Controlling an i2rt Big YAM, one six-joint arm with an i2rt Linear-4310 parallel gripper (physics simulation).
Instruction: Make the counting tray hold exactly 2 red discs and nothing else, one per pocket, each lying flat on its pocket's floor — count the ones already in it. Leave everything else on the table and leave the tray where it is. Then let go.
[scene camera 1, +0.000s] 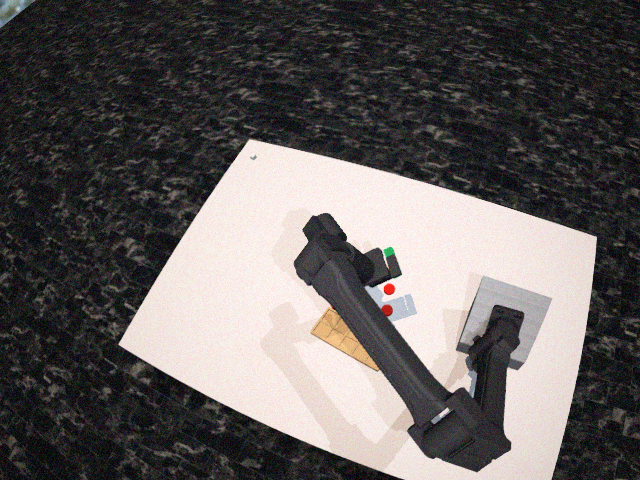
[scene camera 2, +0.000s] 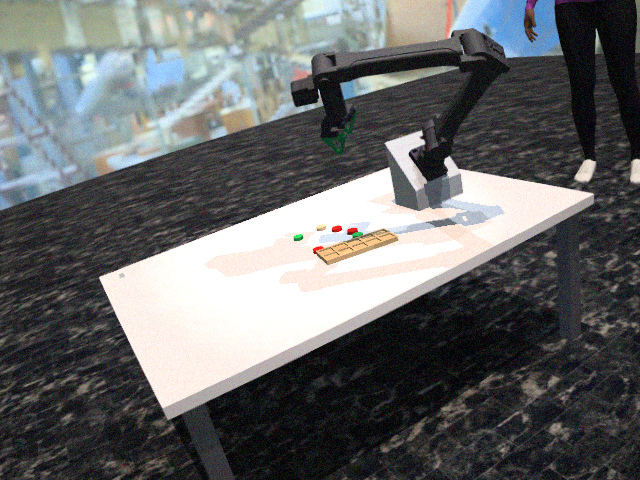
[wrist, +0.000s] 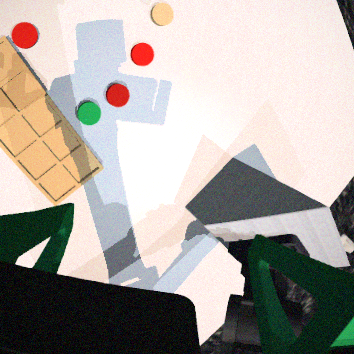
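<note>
The tan counting tray (scene camera 1: 345, 345) (scene camera 2: 361, 251) (wrist: 37, 161) has two rows of pockets; I see no disc in the pockets that show. One red disc (scene camera 2: 317, 250) (wrist: 25, 35) lies beside its far end, outside it. Two more red discs lie on the table off its long side: one (scene camera 1: 389, 289) (scene camera 2: 337, 228) (wrist: 142, 54) farther out, one (scene camera 1: 386, 310) (scene camera 2: 352, 230) (wrist: 117, 95) nearer. My gripper (scene camera 2: 339, 142) (wrist: 165, 230) is open and empty, high above the table. In scene camera 1 the arm hides part of the tray and one fingertip.
A green disc (scene camera 2: 357, 235) (wrist: 89, 113) lies close to the tray's long side, beside the nearer red disc. A tan disc (scene camera 2: 321, 227) (wrist: 162, 14) and another green disc (scene camera 2: 298, 237) lie farther out. The grey base block (scene camera 1: 535, 310) (scene camera 2: 404, 180) carries the arm.
</note>
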